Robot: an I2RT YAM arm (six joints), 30 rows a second.
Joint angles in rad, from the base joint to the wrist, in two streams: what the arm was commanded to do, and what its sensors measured. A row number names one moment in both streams.
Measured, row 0:
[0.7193 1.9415 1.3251 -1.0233 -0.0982 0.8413]
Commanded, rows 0 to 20:
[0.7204 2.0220 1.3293 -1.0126 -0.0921 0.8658]
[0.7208 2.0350 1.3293 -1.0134 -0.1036 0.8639]
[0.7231 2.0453 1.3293 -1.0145 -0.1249 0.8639]
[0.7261 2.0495 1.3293 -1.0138 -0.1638 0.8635]
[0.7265 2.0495 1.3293 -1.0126 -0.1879 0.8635]
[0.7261 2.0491 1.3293 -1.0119 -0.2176 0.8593]
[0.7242 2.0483 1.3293 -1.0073 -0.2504 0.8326]
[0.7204 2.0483 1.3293 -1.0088 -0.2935 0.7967]
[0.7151 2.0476 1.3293 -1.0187 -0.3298 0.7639]
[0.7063 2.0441 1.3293 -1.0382 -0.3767 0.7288]
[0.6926 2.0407 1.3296 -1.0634 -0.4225 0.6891]
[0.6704 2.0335 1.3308 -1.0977 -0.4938 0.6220]
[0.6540 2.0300 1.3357 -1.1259 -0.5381 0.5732]
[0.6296 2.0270 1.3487 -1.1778 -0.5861 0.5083]
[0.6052 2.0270 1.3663 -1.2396 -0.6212 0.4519]
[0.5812 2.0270 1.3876 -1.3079 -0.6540 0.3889]
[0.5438 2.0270 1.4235 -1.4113 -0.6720 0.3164]
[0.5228 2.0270 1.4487 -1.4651 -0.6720 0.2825]
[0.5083 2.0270 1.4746 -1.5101 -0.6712 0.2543]
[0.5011 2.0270 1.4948 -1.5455 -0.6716 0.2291]
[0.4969 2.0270 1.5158 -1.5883 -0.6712 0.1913]
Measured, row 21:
[0.5045 2.0262 1.4559 -1.5280 -0.6121 0.3347]
